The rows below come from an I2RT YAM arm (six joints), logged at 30 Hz.
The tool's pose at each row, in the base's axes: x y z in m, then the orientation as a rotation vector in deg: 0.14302 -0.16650 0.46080 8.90 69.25 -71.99; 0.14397 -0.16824 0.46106 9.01 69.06 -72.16; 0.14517 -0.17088 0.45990 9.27 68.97 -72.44; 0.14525 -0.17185 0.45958 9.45 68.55 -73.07; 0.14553 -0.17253 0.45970 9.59 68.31 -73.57; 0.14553 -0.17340 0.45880 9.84 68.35 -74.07; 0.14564 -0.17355 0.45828 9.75 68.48 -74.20; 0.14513 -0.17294 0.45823 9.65 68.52 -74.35; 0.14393 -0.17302 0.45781 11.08 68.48 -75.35; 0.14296 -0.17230 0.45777 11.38 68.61 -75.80; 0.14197 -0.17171 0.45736 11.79 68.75 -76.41; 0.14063 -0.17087 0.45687 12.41 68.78 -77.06; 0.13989 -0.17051 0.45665 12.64 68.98 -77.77
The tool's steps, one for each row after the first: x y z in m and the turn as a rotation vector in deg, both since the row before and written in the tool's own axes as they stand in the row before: 0.00075 -0.00006 0.00185 0.23 -0.06 -0.03; 0.00235 0.00051 0.00200 0.33 0.11 -0.08; 0.00084 -0.00014 0.00056 0.60 -0.13 -0.30; 0.00029 -0.00009 0.00068 0.43 -0.03 -0.27; 0.00123 0.00013 0.00019 0.37 0.24 -0.30; 0.00046 0.00029 -0.00006 -0.05 0.07 -0.18; -0.00026 -0.00017 -0.00074 0.00 0.00 -0.17; 0.00059 -0.00077 -0.00082 1.30 0.88 -0.18; -0.00023 -0.00053 -0.00106 0.33 0.32 -0.27; 0.00014 -0.00041 -0.00114 0.46 0.42 -0.35; 0.00013 -0.00058 -0.00154 0.64 0.45 -0.27; 0.00011 -0.00039 -0.00075 0.38 0.38 -0.53
